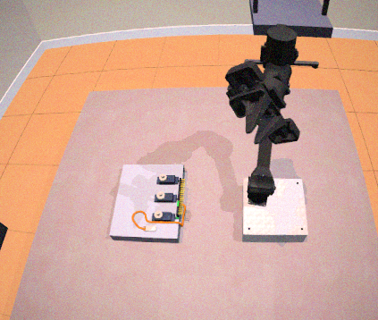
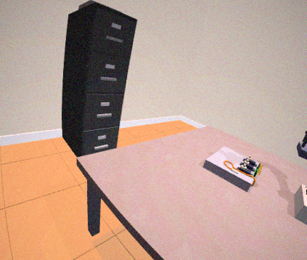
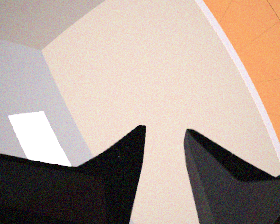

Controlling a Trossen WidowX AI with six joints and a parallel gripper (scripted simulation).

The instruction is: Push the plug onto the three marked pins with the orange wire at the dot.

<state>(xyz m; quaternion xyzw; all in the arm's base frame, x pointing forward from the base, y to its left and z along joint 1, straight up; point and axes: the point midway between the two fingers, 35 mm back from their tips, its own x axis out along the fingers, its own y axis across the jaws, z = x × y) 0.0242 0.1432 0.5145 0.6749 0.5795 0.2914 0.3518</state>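
Right now the printed holder is 560 mm below my gripper tip, 400 mm ahead of it and 100 mm to the right of it.
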